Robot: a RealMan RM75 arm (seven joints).
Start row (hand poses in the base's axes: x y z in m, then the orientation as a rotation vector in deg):
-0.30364 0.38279 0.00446 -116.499 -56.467 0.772
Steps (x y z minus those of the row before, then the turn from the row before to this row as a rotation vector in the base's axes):
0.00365 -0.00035 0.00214 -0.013 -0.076 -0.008
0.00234 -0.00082 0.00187 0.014 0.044 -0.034
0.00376 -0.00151 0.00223 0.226 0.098 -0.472
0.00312 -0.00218 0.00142 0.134 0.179 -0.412
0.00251 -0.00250 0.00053 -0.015 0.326 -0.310
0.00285 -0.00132 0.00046 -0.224 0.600 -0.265
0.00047 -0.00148 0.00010 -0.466 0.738 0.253
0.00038 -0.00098 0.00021 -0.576 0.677 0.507
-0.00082 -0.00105 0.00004 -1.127 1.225 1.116
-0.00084 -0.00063 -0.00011 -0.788 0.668 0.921
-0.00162 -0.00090 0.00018 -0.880 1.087 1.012
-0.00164 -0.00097 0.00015 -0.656 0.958 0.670
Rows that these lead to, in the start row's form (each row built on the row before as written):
-0.29999 0.38244 0.00660 -116.529 -56.508 0.697
-0.29765 0.38162 0.00847 -116.525 -56.444 0.717
-0.29389 0.38011 0.01070 -116.531 -55.863 0.453
-0.29077 0.37793 0.01212 -116.575 -55.309 0.349
-0.28826 0.37543 0.01265 -116.678 -54.793 0.521
-0.28541 0.37411 0.01311 -116.898 -54.188 1.096
-0.28494 0.37263 0.01321 -117.067 -54.065 2.206
-0.28456 0.37165 0.01342 -117.225 -54.255 3.445
-0.28538 0.37060 0.01346 -117.476 -54.806 5.840
-0.28622 0.36997 0.01335 -117.614 -55.447 7.403
-0.28784 0.36907 0.01353 -117.674 -55.930 9.491
-0.28948 0.36810 0.01368 -117.703 -56.106 11.155

